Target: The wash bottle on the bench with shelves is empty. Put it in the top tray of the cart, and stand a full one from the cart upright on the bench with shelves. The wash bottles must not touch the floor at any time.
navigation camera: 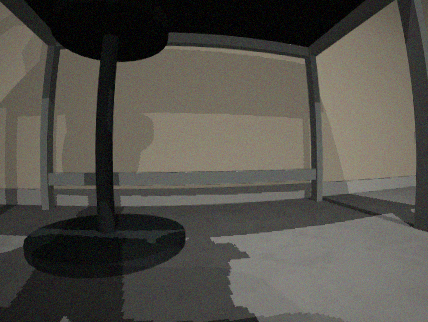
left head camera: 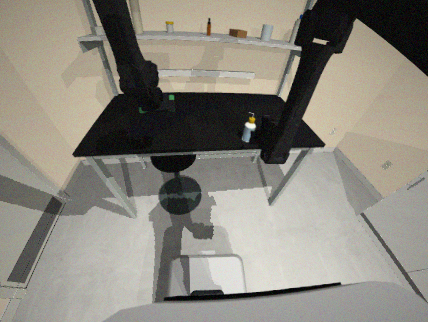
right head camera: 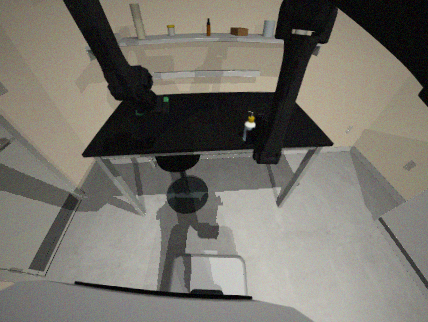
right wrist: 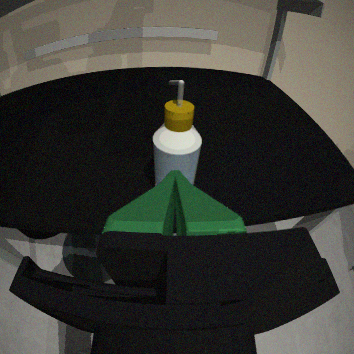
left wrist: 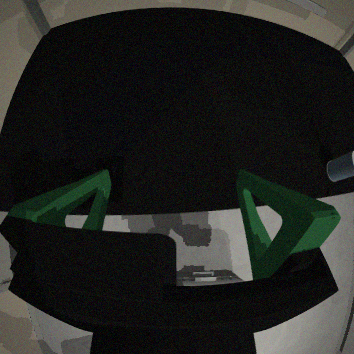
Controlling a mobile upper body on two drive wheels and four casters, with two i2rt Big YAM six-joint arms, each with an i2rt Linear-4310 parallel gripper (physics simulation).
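Places are measured from the left arm's base along level axes (x back, y right, z up), in millimetres.
Where they show: left gripper, between the fingertips: (left head camera: 161, 108) (right head camera: 158, 110) (left wrist: 173, 176); right gripper, between the fingertips: (left head camera: 255, 129) (right head camera: 253, 128) (right wrist: 174, 177).
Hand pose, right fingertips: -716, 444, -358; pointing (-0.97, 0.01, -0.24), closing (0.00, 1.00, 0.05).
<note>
Each offset is from my right fingertips to the centre of the thing, as dx, dy, dz. Level surfaces: height alone.
A wash bottle @(-106, +2, -51) (left head camera: 248, 132) (right head camera: 250, 124) (left wrist: 342, 167) (right wrist: 176, 157) with a pale blue-grey body, yellow cap and bent spout stands upright on the black bench @(dz -138) (left head camera: 200, 120) (right head camera: 200, 120) (right wrist: 75, 150), right of the middle near the front edge. Its fill cannot be told. My right gripper (right wrist: 174, 177) is shut with its green fingertips together, holding nothing, in front of the bottle; the tips hide its base. My left gripper (left wrist: 173, 176) (left head camera: 157, 104) (right head camera: 152, 106) is open and empty above the bench's left part. I cannot identify the cart or a full bottle in these views.
The shelf (left head camera: 187, 37) above the bench holds a jar @(-638, -498, +349) (left head camera: 169, 27), an amber bottle @(-577, -244, +365) (left head camera: 208, 27), a brown box @(-669, -43, +339) (left head camera: 238, 33) and a pale cup @(-652, +152, +364) (left head camera: 266, 32). A stool (left head camera: 180, 195) (navigation camera: 106, 245) stands at the bench front. A pale rounded panel (left head camera: 220, 272) shows low in front of me.
</note>
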